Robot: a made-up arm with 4 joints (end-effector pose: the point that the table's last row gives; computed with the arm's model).
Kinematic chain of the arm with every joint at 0, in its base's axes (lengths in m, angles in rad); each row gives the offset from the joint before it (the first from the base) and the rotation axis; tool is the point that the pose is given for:
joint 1: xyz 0 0 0.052 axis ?
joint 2: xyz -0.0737 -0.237 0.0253 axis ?
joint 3: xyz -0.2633 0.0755 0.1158 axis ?
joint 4: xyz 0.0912 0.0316 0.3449 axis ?
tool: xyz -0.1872 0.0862 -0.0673
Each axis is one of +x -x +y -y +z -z.
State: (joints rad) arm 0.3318 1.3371 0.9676 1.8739
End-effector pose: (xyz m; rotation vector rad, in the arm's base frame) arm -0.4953 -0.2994 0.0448 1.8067 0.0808 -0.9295
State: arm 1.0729 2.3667 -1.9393 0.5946
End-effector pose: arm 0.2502 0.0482 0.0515 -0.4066 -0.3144 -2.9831
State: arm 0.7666 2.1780 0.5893 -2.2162
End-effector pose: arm -0.2076 -0.1737 -0.4263 -1.8150 -1.7982 0.7916
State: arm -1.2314 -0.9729 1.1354 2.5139
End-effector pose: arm 0.1895 0.0311 0.4691 0.5234 -0.0410 2.8139
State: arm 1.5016 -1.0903 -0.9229 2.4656
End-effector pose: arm 0.1328 -0.0937 0.1678 -0.1999 0.6397 -1.3480
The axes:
joint 1: +x
joint 2: -y
joint 3: +x
joint 4: -z

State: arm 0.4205 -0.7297 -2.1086 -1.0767
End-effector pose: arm -0.2895 -0.0047 0.3667 -1.4040 1.1617 1.5745
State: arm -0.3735 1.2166 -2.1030 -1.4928
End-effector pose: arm -0.2646 0.0714 -0.1852 -1.9930 0.6176 -0.3333
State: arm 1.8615 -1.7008 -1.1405 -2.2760
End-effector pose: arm 0.3214 -0.0933 0.0462 -0.3636 0.4740 -2.1910
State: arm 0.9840 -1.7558 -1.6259 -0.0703
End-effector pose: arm -0.0103 -0.2594 0.3565 -0.4542 0.4888 1.7842
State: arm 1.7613 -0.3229 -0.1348 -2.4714
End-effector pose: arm -0.0180 -0.3804 -0.3015 0.9590 -1.9110 2.0206
